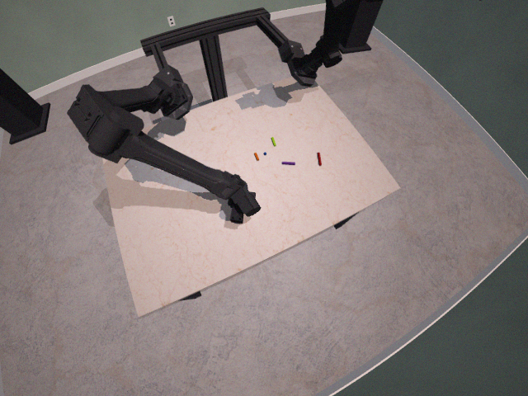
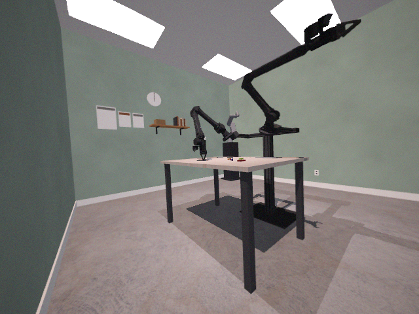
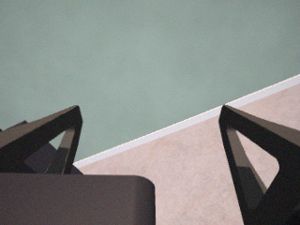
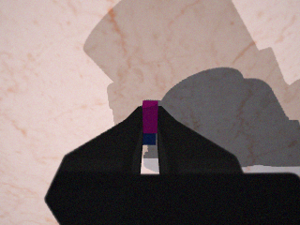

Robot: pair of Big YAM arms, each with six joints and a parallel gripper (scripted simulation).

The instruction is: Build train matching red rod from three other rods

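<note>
Right now the magenta rod is right at my right hand. Round my right hand: purple rod 140 mm behind, 270 mm to the left, 10 mm below; then orange rod 220 mm behind, 140 mm to the left, 10 mm below; then lime rod 280 mm behind, 240 mm to the left, 10 mm below.
</note>
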